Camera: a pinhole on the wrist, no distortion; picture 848 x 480 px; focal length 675.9 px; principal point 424.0 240.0 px. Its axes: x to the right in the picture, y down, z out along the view. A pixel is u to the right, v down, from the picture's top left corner.
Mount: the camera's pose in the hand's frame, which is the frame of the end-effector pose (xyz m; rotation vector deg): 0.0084 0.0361 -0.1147 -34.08 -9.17 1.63
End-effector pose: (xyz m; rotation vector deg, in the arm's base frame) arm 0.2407 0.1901 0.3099 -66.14 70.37 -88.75
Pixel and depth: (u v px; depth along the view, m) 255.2 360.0 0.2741
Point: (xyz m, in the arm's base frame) 0.3482 0.2310 0.0811
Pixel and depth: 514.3 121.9 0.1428
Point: 0.2635 0.1646 0.2180
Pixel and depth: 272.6 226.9 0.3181
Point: 0.4137 0.2304 0.1068
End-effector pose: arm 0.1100 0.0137 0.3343 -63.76 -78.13 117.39
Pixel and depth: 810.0 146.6 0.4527
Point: -0.2470 -0.1365 0.0938
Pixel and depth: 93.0 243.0 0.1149
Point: 0.1786 -0.0575 0.2664
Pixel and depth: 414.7 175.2 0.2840
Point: 0.0394 -0.1604 0.2203
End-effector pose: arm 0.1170 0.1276 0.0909 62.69 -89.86 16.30
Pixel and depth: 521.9 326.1 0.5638
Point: -0.4025 0.1308 0.1412
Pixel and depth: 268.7 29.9 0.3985
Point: -0.1796 0.0942 -0.0700
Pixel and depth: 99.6 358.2 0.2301
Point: -0.0601 0.2711 0.0304
